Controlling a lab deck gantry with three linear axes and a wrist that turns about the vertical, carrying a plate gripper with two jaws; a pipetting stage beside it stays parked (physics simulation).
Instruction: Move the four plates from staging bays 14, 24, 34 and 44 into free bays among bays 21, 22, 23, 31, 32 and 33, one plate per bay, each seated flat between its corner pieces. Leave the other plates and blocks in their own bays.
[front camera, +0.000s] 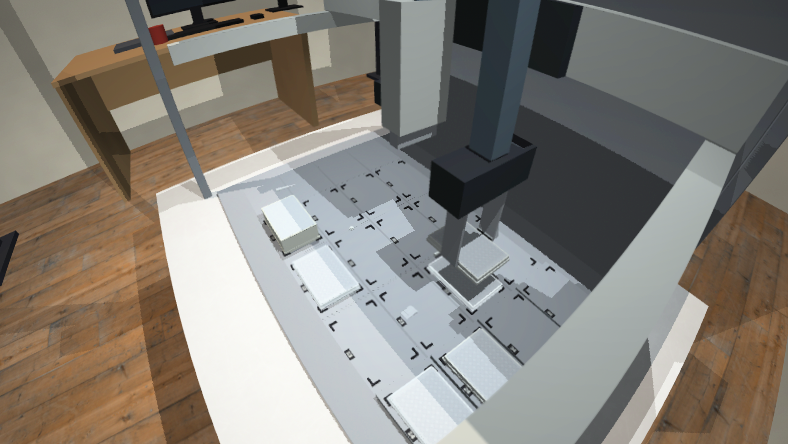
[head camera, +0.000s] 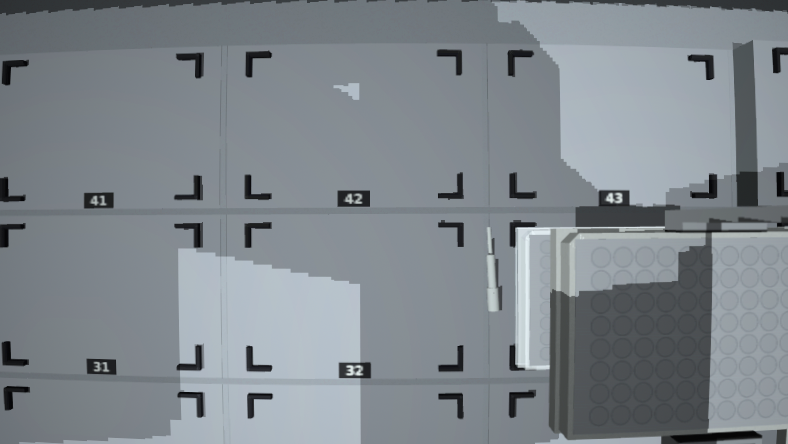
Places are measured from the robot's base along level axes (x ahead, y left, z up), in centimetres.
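Pixels of known places: gripper, fingertip midpoint: (front camera: 467, 247) (head camera: 704, 329); robot's base, origin of the base link: (front camera: 264, 221).
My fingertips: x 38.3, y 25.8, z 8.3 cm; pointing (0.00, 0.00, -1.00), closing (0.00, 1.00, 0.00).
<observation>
For each thing: its top centre in the pictures, then the offset to it from my fingertips.
- pale plate, middle of its top: (head camera: 718, 334) (front camera: 468, 245) dx +0.0, dy +0.0, dz +0.7 cm
- tall pale block, middle of its top: (front camera: 287, 215) dx -31.9, dy -21.5, dz -4.1 cm
- flat plate, middle of its top: (front camera: 323, 272) dx -15.5, dy -21.5, dz -6.8 cm
- small pale rod, middle of its top: (head camera: 493, 269) dx -7.0, dy +1.7, dz -7.5 cm
My gripper (front camera: 471, 250) (head camera: 716, 330) is shut on a pale plate (front camera: 485, 256) (head camera: 634, 341) and holds it level above the deck. Another plate (front camera: 474, 284) (head camera: 534, 303) lies in bay 33, lower than the held one and partly hidden by it in the head view. In the front view one plate (front camera: 430, 405) is in bay 14 and one plate (front camera: 479, 358) in bay 24, both partly cut off by the frame beam. Bays 31 and 32 show their corner pieces and hold no plate. Bays 34 and 44 are mostly hidden.
A tall pale block (front camera: 289, 220) and a flat plate (front camera: 325, 275) sit in front-row bays at the left. A small pale rod (head camera: 492, 275) lies between bays 32 and 33. The pipetting stage (front camera: 413, 66) hangs behind the deck. A grey beam (front camera: 606, 286) crosses at the right.
</observation>
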